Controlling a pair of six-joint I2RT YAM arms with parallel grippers.
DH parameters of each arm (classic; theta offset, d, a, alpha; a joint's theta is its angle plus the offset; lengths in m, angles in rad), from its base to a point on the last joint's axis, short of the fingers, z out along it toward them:
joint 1: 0 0.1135 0.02 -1.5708
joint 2: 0 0 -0.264 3.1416
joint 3: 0.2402 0 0.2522 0
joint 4: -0.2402 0 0.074 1.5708
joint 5: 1.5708 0 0 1.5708
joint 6: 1.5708 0.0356 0 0
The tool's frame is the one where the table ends.
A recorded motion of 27 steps. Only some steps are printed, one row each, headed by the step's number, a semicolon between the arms.
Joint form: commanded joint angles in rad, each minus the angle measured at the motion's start. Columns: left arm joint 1, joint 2, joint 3, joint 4, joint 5, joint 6; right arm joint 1, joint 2, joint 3, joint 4, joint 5, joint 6.
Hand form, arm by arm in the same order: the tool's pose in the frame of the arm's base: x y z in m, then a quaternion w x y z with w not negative. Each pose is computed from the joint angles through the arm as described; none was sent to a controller.
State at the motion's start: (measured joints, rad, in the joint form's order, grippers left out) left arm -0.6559 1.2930 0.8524 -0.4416 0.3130 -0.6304; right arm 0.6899 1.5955 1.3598 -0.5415 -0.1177 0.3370
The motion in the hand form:
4: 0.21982 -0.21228 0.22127 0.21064 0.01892 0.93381 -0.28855; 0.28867 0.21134 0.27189 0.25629 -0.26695 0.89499 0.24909
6: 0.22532 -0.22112 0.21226 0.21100 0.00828 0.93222 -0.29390; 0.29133 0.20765 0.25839 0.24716 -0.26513 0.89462 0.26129
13: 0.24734 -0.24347 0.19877 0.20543 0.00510 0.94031 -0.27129; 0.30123 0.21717 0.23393 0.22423 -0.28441 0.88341 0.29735
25: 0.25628 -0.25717 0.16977 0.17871 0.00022 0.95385 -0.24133; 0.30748 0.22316 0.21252 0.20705 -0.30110 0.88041 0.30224
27: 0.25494 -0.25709 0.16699 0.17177 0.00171 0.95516 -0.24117; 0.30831 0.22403 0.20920 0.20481 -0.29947 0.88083 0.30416
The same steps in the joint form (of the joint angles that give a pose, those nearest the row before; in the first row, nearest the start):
4: -0.0959 0.1715 0.0800 0.1227 -0.1743 -0.1332; -0.0873 0.0458 -0.0412 -0.0294 -0.1822 -0.2079
6: -0.1053 0.2198 0.0831 0.1789 -0.1814 -0.1635; -0.1036 0.0551 -0.0837 0.0126 -0.2192 -0.2091
13: -0.1111 0.3658 0.1878 0.1775 -0.2102 -0.1626; -0.1055 0.1302 -0.0973 0.0842 -0.3150 -0.2276
25: -0.1225 0.4870 0.2277 0.1751 -0.2244 -0.1752; -0.1039 0.1929 -0.1020 0.1150 -0.3450 -0.2611
27: -0.1241 0.4906 0.2225 0.1736 -0.2151 -0.1760; -0.1035 0.2014 -0.1049 0.1248 -0.3487 -0.2563

